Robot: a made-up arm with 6 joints. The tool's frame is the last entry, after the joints.
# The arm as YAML. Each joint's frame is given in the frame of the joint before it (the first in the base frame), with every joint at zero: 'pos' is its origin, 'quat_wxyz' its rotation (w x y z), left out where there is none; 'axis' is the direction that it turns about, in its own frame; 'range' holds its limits. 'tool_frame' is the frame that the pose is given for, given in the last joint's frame.
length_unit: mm
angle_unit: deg
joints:
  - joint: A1
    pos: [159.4, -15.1, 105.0]
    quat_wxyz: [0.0, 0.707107, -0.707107, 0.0]
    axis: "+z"
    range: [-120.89, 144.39]
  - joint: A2
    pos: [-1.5, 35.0, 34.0]
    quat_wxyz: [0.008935, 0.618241, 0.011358, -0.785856]
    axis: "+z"
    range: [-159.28, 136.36]
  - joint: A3
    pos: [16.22, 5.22, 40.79]
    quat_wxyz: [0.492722, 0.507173, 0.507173, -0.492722]
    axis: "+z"
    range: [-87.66, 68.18]
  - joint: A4
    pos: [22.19, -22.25, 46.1]
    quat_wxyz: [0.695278, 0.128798, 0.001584, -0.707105]
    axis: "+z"
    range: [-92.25, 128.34]
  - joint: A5
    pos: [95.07, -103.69, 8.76]
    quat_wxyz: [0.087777, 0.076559, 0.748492, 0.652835]
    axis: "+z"
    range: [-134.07, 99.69]
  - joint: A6
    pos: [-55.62, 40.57, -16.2]
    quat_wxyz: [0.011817, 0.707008, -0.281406, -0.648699]
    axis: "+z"
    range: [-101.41, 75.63]
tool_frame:
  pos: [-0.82, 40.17, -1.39]
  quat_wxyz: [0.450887, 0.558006, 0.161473, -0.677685]
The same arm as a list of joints. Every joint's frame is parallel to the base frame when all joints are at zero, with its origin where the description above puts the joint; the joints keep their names.
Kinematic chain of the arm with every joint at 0, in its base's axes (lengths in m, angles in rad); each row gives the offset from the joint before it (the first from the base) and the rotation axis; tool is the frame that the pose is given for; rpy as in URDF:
A1: xyz 0.1594 -0.0151 0.105 axis -z
A2: xyz -0.035 0.0015 -0.034 axis 0.0289 0.971493 -0.235298
A3: xyz 0.0064 0.0433 0.0062 axis -x
A4: xyz -0.0461 -0.0268 -0.0164 axis -0.966817 0.132202 -0.218604
A5: xyz 0.0274 0.0791 -0.1134 axis -y
A6: xyz -0.0293 0.0162 -0.0623 axis -0.167 0.1581 -0.973199
tool: xyz 0.036 -0.0163 -0.0074 rpy -2.7026 -1.3388 2.9284
Joint limits (rad, base to tool): -2.1099..2.5201 -2.78..2.3799 -1.53..1.19 -1.6101..2.24 -2.34..1.7399 -1.7699..1.32

